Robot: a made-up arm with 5 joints.
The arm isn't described. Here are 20 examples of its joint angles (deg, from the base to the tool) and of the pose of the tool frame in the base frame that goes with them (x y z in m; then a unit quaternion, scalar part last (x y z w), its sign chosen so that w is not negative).
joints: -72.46 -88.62 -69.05 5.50 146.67
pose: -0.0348 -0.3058 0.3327 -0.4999 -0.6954 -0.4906 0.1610
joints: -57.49 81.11 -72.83 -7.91 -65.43
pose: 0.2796 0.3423 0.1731 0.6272 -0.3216 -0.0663 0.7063
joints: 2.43 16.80 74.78 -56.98 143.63
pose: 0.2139 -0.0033 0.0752 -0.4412 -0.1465 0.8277 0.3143
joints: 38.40 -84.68 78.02 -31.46 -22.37
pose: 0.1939 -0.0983 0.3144 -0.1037 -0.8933 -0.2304 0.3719
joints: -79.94 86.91 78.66 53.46 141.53
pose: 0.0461 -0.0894 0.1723 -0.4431 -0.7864 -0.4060 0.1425
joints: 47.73 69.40 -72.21 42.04 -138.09
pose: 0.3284 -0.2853 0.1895 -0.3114 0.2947 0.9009 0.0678
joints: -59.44 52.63 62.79 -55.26 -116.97
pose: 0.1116 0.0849 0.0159 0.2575 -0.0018 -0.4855 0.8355
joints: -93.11 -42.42 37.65 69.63 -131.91
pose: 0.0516 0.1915 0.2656 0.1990 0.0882 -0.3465 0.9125
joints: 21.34 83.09 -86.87 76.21 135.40
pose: 0.3966 -0.1263 0.1425 -0.1488 -0.0344 0.8158 0.5578
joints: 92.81 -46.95 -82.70 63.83 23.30
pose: 0.0744 0.1305 0.5065 -0.8169 -0.5374 -0.1236 0.1691
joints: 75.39 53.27 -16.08 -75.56 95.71
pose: 0.1554 -0.3350 0.1839 -0.8955 -0.0917 0.0664 0.4304
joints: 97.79 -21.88 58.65 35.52 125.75
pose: 0.0421 -0.1894 0.1451 -0.1443 0.0536 0.2153 0.9643
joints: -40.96 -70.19 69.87 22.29 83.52
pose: 0.2043 0.1249 0.2505 -0.1903 -0.5261 0.7239 0.4038
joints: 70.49 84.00 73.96 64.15 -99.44
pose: 0.0414 0.0756 0.1575 -0.2499 0.8791 -0.4050 0.0258
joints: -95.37 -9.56 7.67 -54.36 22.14
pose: 0.0371 0.2650 0.3915 0.5893 -0.7540 0.2444 0.1566
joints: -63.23 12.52 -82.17 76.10 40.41
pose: 0.1572 0.1893 0.4800 0.1476 -0.6496 0.5748 0.4751
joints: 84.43 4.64 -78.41 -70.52 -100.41
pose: 0.0735 -0.0558 0.5386 0.1451 -0.8779 0.4552 0.0304
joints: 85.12 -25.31 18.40 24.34 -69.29
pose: 0.0902 -0.2594 0.3268 -0.0672 -0.5880 -0.7902 0.1593
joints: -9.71 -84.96 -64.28 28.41 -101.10
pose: -0.2134 -0.0446 0.3926 -0.8067 0.5279 -0.1947 0.1810
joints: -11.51 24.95 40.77 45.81 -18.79
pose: 0.2226 0.0352 0.0601 -0.0532 0.1790 -0.0862 0.9786
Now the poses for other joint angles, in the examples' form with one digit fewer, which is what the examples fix.
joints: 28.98 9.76 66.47 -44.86 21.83
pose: 0.231 -0.089 0.092 -0.199 -0.447 -0.076 0.869
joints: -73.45 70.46 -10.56 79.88 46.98
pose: 0.117 0.186 0.010 -0.106 0.407 0.776 0.470
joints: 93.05 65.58 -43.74 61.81 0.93
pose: 0.050 -0.330 0.092 -0.040 -0.039 -0.736 0.675
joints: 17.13 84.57 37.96 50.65 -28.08
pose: 0.047 0.009 0.015 -0.079 0.659 -0.304 0.683
